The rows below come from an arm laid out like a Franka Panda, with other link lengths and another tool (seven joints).
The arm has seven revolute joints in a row. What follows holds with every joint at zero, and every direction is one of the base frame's.
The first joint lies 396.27 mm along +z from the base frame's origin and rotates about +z.
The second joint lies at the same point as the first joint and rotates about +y.
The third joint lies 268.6 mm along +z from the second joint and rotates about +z.
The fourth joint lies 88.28 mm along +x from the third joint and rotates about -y.
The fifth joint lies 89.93 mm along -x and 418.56 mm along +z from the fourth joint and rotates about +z.
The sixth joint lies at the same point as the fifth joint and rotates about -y.
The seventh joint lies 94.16 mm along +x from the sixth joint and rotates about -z.
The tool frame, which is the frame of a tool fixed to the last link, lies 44 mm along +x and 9 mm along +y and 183.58 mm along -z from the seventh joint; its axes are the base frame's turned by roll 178.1, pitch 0 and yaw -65.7 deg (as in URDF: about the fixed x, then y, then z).
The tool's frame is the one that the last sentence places.
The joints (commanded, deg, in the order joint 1, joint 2, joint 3, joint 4, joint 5, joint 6, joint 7), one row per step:
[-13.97 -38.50 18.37 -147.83 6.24 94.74 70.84]
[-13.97 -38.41 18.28 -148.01 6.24 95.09 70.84]
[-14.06 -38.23 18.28 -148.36 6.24 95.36 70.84]
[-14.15 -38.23 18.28 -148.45 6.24 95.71 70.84]
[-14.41 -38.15 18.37 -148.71 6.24 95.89 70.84]
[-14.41 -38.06 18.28 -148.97 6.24 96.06 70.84]
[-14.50 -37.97 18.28 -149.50 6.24 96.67 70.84]
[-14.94 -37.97 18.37 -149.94 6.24 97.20 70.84]
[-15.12 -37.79 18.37 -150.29 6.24 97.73 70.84]
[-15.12 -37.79 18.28 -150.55 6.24 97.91 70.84]
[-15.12 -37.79 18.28 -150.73 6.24 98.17 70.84]
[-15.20 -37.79 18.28 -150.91 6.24 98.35 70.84]
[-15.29 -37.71 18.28 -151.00 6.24 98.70 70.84]
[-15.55 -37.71 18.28 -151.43 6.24 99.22 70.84]
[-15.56 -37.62 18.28 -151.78 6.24 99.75 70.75]
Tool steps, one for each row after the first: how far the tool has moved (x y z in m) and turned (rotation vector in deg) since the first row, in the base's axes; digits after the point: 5 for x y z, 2 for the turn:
[0.00038 -0.00078 -0.00164 0.06 -0.10 -0.07]
[-0.00040 -0.00198 -0.00545 0.10 0.15 -0.21]
[0.00040 -0.00276 -0.00581 0.08 -0.11 -0.28]
[-0.00031 -0.00450 -0.00837 0.04 0.06 -0.50]
[-0.00104 -0.00540 -0.01086 0.11 0.22 -0.61]
[-0.00156 -0.00690 -0.01517 0.11 0.22 -0.74]
[-0.00206 -0.01018 -0.01828 0.03 0.14 -1.15]
[-0.00211 -0.01198 -0.02179 0.06 0.13 -1.35]
[-0.00285 -0.01286 -0.02365 0.10 0.19 -1.45]
[-0.00286 -0.01317 -0.02485 0.09 0.11 -1.46]
[-0.00320 -0.01401 -0.02613 0.08 0.10 -1.56]
[-0.00250 -0.01479 -0.02702 0.09 -0.08 -1.63]
[-0.00307 -0.01727 -0.02997 0.06 -0.17 -1.92]
[-0.00304 -0.01789 -0.03287 0.09 -0.26 -1.87]

